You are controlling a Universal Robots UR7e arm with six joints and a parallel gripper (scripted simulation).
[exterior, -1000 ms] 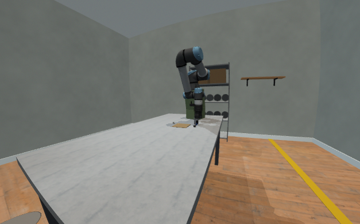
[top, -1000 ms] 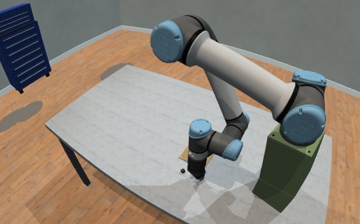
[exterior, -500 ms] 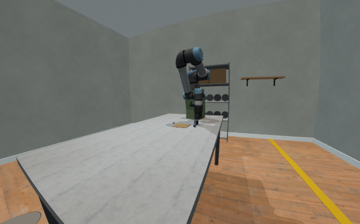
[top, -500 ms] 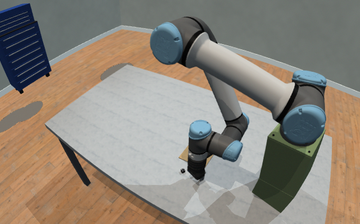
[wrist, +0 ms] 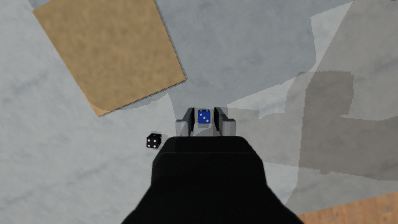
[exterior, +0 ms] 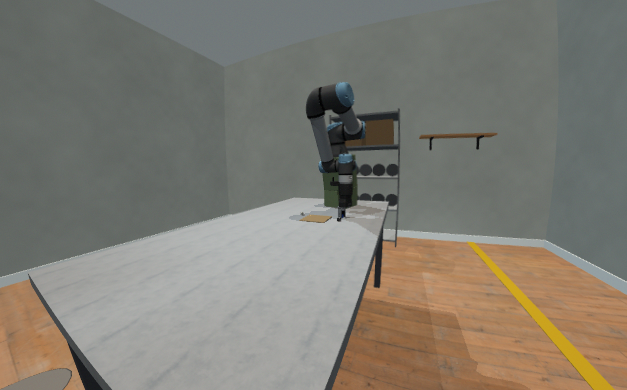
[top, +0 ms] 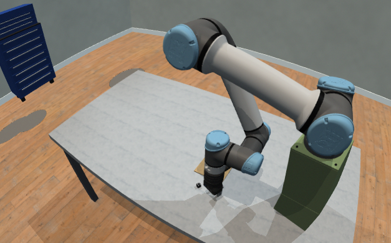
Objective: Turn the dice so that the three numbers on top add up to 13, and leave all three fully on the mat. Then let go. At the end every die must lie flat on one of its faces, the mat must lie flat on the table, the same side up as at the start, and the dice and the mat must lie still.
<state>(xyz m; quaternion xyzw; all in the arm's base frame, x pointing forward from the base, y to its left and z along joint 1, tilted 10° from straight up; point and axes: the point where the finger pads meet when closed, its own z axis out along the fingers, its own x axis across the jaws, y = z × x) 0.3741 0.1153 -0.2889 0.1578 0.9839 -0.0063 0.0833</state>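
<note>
Now: hand 1 cm above the blue die. The rest, counted from my hand: tan mat (12 cm to the right, 8 cm ahead, 2 cm below); then black die (8 cm ahead, 1 cm to the left, 1 cm below); then white die (24 cm to the right, 2 cm ahead, 1 cm below).
</note>
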